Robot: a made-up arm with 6 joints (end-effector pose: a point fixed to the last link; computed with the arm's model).
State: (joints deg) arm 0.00 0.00 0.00 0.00 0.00 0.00
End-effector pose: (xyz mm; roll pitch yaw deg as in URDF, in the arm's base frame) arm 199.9 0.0 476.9 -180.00 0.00 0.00
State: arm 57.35 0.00 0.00 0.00 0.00 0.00
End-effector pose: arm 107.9 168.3 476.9 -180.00 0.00 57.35
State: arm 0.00 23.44 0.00 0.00 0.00 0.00
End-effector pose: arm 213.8 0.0 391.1 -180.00 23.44 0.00
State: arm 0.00 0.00 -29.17 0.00 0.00 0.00
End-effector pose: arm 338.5 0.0 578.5 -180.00 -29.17 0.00
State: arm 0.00 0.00 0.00 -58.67 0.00 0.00
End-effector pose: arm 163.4 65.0 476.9 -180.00 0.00 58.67
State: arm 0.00 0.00 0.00 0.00 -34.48 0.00
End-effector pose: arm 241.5 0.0 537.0 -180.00 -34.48 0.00
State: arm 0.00 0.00 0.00 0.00 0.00 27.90
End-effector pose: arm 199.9 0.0 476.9 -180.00 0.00 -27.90
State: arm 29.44 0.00 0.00 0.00 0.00 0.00
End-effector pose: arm 174.1 98.3 476.9 -180.00 0.00 29.44
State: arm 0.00 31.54 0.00 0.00 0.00 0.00
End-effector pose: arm 210.4 0.0 361.0 -180.00 31.54 0.00
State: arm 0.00 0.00 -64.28 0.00 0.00 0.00
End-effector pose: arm 414.3 0.0 769.8 -180.00 -64.28 0.00
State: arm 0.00 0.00 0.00 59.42 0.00 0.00
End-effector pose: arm 162.5 -65.5 476.9 -180.00 0.00 -59.42
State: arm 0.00 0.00 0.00 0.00 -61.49 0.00
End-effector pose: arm 245.5 0.0 594.5 -180.00 -61.49 0.00
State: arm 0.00 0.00 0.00 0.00 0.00 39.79
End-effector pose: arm 199.9 0.0 476.9 -180.00 0.00 -39.79
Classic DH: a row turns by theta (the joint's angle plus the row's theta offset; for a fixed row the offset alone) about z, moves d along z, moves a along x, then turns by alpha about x. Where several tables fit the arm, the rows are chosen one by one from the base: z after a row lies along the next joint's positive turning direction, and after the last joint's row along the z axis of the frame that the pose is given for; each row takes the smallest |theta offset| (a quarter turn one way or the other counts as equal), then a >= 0, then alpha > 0; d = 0 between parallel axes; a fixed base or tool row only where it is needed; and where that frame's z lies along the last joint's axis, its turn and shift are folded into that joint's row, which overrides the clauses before.
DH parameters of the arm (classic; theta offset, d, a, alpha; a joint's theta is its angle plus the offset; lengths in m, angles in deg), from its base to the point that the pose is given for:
joint 1: 0 0.4004 0 -90
joint 2: -79.35 0 0.4005 0
joint 3: 79.35 0 0.0498 -90
joint 4: 0 0.22 0 90
joint 5: 0 0 0.0761 -90
joint 6: 0 0.0971 0 0

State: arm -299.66 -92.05 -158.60 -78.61 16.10 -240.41
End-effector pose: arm -401.1 -612.8 515.5 55.21 49.58 -40.52
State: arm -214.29 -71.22 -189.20 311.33 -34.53 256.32
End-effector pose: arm 465.2 -424.2 514.2 -117.92 -60.30 -125.52
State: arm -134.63 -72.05 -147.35 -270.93 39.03 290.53
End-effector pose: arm 428.6 431.3 825.8 47.87 25.25 61.89
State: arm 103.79 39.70 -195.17 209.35 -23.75 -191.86
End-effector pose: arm -162.6 438.7 890.4 -4.64 -46.43 -54.05
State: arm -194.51 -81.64 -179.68 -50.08 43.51 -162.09
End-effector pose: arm 703.1 -172.7 540.8 48.25 -34.89 141.62
